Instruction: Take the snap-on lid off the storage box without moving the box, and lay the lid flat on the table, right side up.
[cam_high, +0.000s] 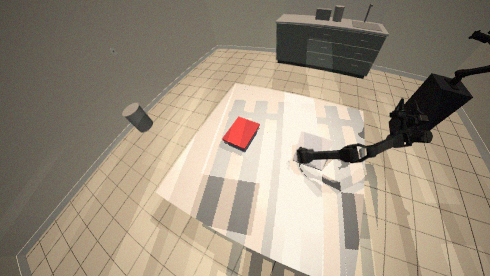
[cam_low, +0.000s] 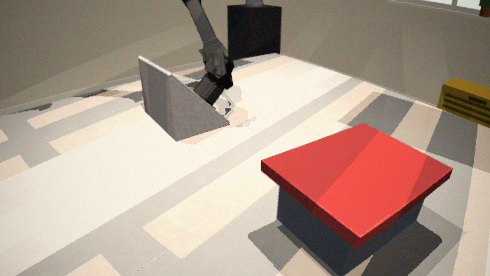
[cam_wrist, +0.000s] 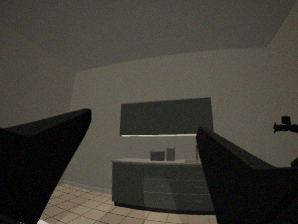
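The lid is 870 mm ahead of my gripper tip, 370 mm below it and 270 mm to the left of it. Also, from my gripper tip: storage box 870 mm ahead, 420 mm below, 270 mm to the left.
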